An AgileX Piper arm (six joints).
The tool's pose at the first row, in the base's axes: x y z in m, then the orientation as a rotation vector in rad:
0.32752 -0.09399 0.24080 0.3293 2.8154 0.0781
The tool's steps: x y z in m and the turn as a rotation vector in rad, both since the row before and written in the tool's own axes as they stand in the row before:
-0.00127 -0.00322 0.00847 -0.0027 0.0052 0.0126
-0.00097 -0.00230 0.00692 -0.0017 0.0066 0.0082
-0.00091 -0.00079 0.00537 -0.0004 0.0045 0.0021
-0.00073 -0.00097 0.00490 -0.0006 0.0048 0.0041
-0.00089 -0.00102 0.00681 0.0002 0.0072 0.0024
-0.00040 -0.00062 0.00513 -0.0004 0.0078 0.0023
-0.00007 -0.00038 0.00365 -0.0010 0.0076 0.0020
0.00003 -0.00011 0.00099 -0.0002 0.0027 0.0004
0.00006 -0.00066 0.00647 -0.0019 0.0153 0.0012
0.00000 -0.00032 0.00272 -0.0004 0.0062 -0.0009
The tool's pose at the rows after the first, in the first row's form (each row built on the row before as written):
0.33058 -0.09726 0.23282 0.3467 2.8183 0.0856
0.33304 -0.09957 0.22628 0.3583 2.8233 0.0911
0.33528 -0.10043 0.22133 0.3614 2.8274 0.0930
0.33715 -0.10142 0.21675 0.3673 2.8314 0.0957
0.33968 -0.10244 0.21037 0.3711 2.8381 0.0974
0.34134 -0.10299 0.20549 0.3747 2.8454 0.1001
0.34231 -0.10325 0.20196 0.3778 2.8524 0.1036
0.34252 -0.10331 0.20099 0.3785 2.8550 0.1045
0.34401 -0.10369 0.19467 0.3807 2.8696 0.1108
0.34461 -0.10388 0.19200 0.3796 2.8758 0.1126

